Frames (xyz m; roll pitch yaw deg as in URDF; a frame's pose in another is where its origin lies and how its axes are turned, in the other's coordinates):
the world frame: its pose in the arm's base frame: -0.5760 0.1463 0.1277 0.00 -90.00 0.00
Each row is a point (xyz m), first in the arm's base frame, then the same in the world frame.
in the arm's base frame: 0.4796 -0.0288 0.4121
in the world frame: 0.2844 -0.1751 -1.0556
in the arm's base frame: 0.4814 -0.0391 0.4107
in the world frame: 0.2830 -0.1854 -1.0574
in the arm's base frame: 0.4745 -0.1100 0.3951
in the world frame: 0.2674 -0.2563 -1.0505
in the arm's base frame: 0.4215 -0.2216 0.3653
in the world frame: 0.2376 -0.3679 -0.9975
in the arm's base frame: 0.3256 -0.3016 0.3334
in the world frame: 0.2057 -0.4479 -0.9016
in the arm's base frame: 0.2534 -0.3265 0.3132
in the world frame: 0.1855 -0.4728 -0.8294
